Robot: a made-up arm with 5 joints.
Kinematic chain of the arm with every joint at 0, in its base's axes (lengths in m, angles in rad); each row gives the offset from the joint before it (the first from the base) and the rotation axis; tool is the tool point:
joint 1: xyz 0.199 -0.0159 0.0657 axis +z
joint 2: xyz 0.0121 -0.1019 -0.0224 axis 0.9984 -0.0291 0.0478
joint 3: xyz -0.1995 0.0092 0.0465 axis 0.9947 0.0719 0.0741
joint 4: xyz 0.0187 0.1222 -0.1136 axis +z
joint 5: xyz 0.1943 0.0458 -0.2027 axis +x
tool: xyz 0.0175 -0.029 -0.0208
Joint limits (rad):
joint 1: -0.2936..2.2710
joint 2: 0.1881..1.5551
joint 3: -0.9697..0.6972
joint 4: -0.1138..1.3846
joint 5: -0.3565..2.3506
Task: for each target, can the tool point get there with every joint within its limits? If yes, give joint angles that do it. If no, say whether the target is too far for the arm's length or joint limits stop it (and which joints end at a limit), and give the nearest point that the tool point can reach.
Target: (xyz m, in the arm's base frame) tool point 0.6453 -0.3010 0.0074
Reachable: no: joint limits stop it (at a limit: joint 2, joint 3, joint 4, joint 5) | nearest point 0.4269 -0.1615 -0.1977 | short by 0.331 m
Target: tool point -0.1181 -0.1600 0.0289
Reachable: yes | joints 1.7080 0.7831 -0.0740 1.1097 0.1385
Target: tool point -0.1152 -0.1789 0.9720
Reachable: no: too far | nearest point -0.0379 -0.1388 0.5195 | short by 0.461 m
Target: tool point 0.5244 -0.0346 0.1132
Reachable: no: joint limits stop it (at a limit: joint 1, joint 2, joint 4, joint 5) | nearest point 0.3144 0.1700 0.0737 | short by 0.296 m
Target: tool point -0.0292 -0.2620 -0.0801
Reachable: yes | joints 2.0499 1.2327 -0.7352 1.1546 1.5298
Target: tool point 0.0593 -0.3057 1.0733
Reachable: no: too far | nearest point 0.0898 -0.2424 0.5220 | short by 0.556 m
